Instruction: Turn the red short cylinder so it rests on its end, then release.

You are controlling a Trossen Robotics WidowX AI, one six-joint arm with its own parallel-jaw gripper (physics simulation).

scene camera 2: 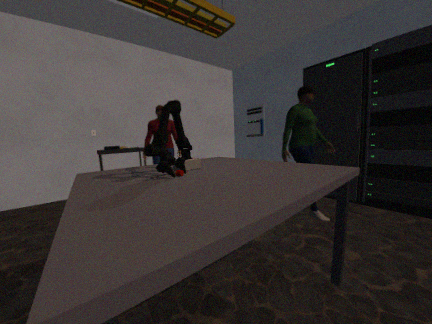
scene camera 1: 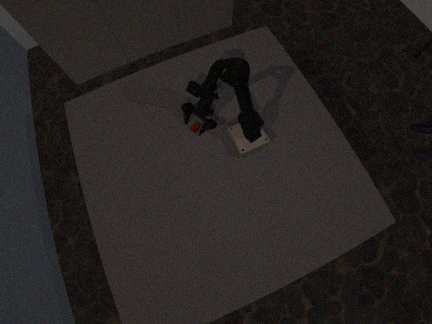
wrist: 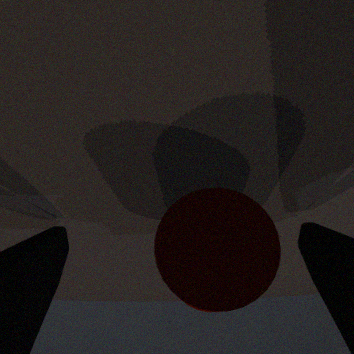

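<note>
The red short cylinder [scene camera 1: 194, 128] [scene camera 2: 179, 173] [wrist: 217, 250] lies on its side on the grey table [scene camera 1: 225, 215] [scene camera 2: 210, 200]. In the wrist view its dark round end faces the camera, a little right of the middle between the fingers, with a strip of table showing on either side. My gripper [scene camera 1: 194, 128] [scene camera 2: 177, 172] [wrist: 185, 236] is open, low over the table, and reaches toward that end at a shallow slant. The fingertips stand to either side of the cylinder; whether they reach past its near end is hard to tell. Most of the cylinder's side is hidden in the wrist view.
The arm's pale base plate [scene camera 1: 241, 142] [scene camera 2: 193, 163] sits on the table close to the cylinder. Dark shadows of the arm and fingers fall on the table. A person in red [scene camera 2: 151, 131], a person in green [scene camera 2: 301, 125] and a side table [scene camera 2: 125, 150] stand beyond the table.
</note>
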